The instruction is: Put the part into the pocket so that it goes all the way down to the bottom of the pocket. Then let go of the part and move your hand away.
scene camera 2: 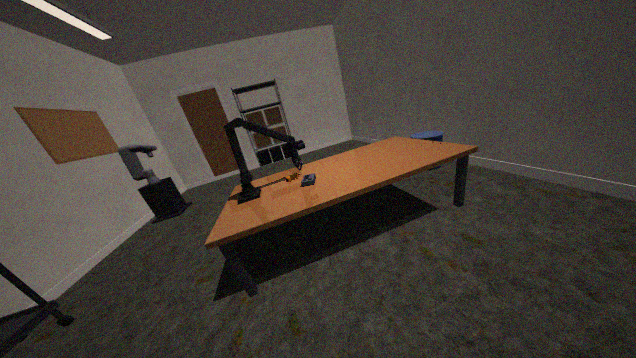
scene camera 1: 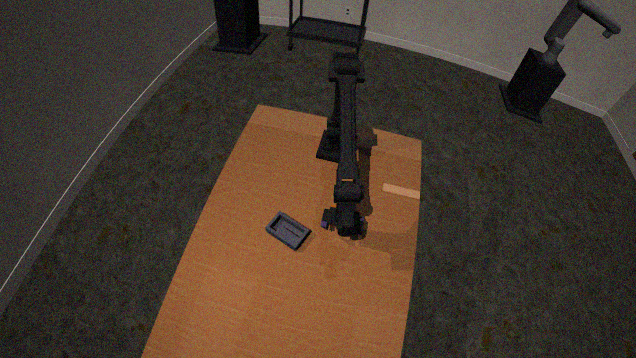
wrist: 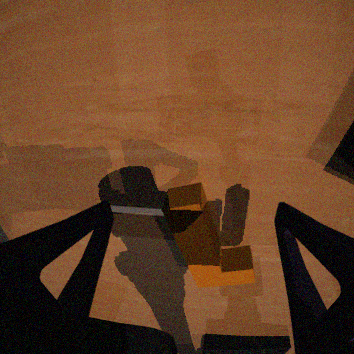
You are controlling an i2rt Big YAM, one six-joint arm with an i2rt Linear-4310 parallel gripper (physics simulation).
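Frame: origin at the arm's base, x ahead, y left, z up, level; millimetres.
Seen in the pictures: gripper, fingertip midpoint: point(scene camera 2: 299, 168) point(wrist: 191, 210); arm's base at its link origin: point(scene camera 2: 249, 193) point(scene camera 1: 337, 145).
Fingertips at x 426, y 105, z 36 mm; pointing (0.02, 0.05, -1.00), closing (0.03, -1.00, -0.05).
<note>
Offsets run from my fingertips to a thing's middle. "spot": to the spot under its first point. Level surfaces: height alone.
The orange part {dx -73, dy -18, dz -49 mm} point(scene camera 2: 292, 177) point(wrist: 210, 276) is blocky and stepped. It lies on the table, largely in shadow. In scene camera 1 a sliver of the orange part {spot: dx -117, dy -52, dz -33 mm} point(scene camera 1: 333, 205) shows beside the arm, which hides the rest. My gripper point(scene camera 1: 344, 225) point(scene camera 2: 298, 166) point(wrist: 191, 210) is open and empty, above the table. In the wrist view the part lies between the two spread fingers and lower in the picture than their tips, apart from both. The dark grey pocket block {dx +33, dy -192, dz -46 mm} point(scene camera 1: 281, 240) point(scene camera 2: 308, 180) stands to the left of the gripper in scene camera 1; its dark edge {spot: dx +14, dy -112, dz -49 mm} point(wrist: 345, 160) shows at the wrist view's right.
The wooden table {dz -64 mm} point(scene camera 1: 225, 280) point(scene camera 2: 390, 155) carries the arm's base at one end. A pale strip point(scene camera 1: 400, 190) point(wrist: 136, 210) lies on the tabletop near an edge. Arm shadows darken the wood around the part. Another robot arm on a pedestal point(scene camera 1: 535, 82) point(scene camera 2: 162, 197) stands off the table.
</note>
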